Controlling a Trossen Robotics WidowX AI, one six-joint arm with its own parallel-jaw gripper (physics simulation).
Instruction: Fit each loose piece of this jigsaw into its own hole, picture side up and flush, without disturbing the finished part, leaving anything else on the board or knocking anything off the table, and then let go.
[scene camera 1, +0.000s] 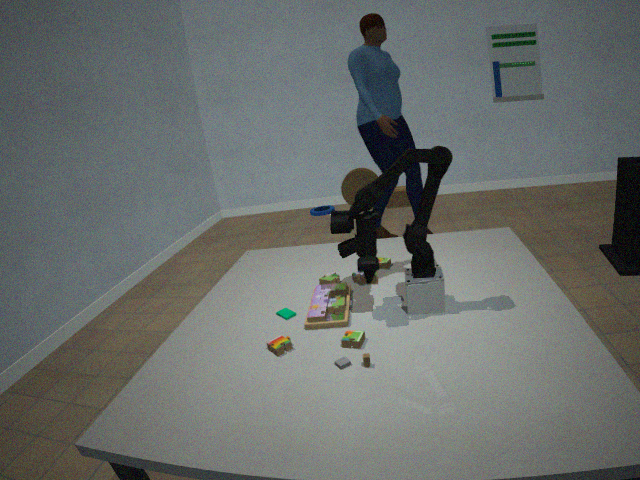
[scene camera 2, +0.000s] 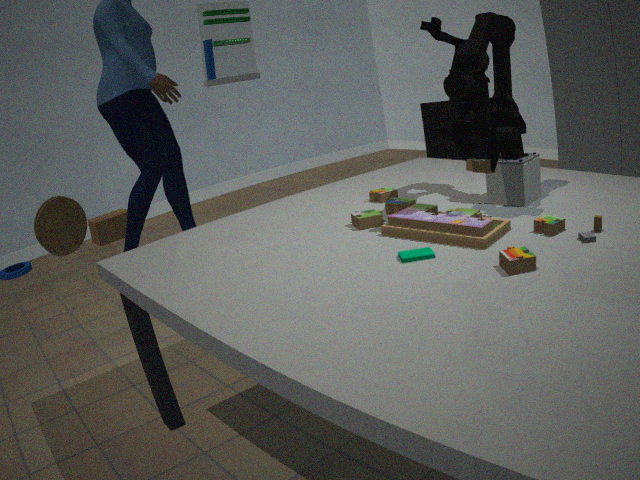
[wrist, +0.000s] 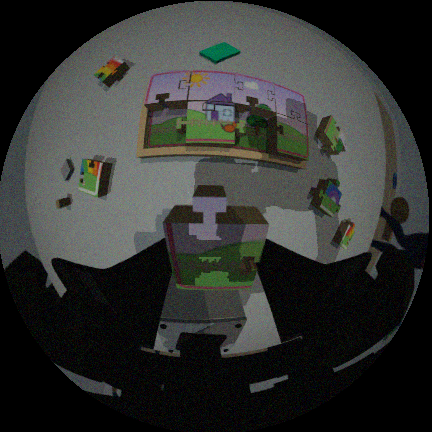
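My gripper (scene camera 1: 368, 277) (scene camera 2: 491, 166) (wrist: 213, 239) is shut on a corner piece (scene camera 2: 478, 165) (wrist: 215, 257), above the table between the board and the arm's base. The piece is picture side up, with green hills, a pink border at its left and near edges, and a knob pointing at the board. The jigsaw board (scene camera 1: 326, 325) (scene camera 2: 439, 239) (wrist: 170, 152) has two recessed holes in its near row in the wrist view, one at the left corner and one right of the house. A loose green tree piece (scene camera 1: 329, 279) (scene camera 2: 367, 219) (wrist: 331, 133) lies beyond its right end.
Rainbow-picture pieces (scene camera 1: 279, 345) (scene camera 2: 516, 261) (wrist: 111, 71), (scene camera 1: 353, 338) (scene camera 2: 549, 225) (wrist: 91, 176), (scene camera 1: 383, 262) (scene camera 2: 383, 194) (wrist: 345, 234) and a purple-green piece (scene camera 2: 399, 202) (wrist: 327, 196) lie around. Also a green tile (scene camera 1: 285, 313) (scene camera 2: 416, 254) (wrist: 220, 52), grey block (scene camera 1: 342, 362) (scene camera 2: 586, 237) (wrist: 67, 169) and brown peg (scene camera 1: 366, 360) (scene camera 2: 597, 223) (wrist: 64, 202).
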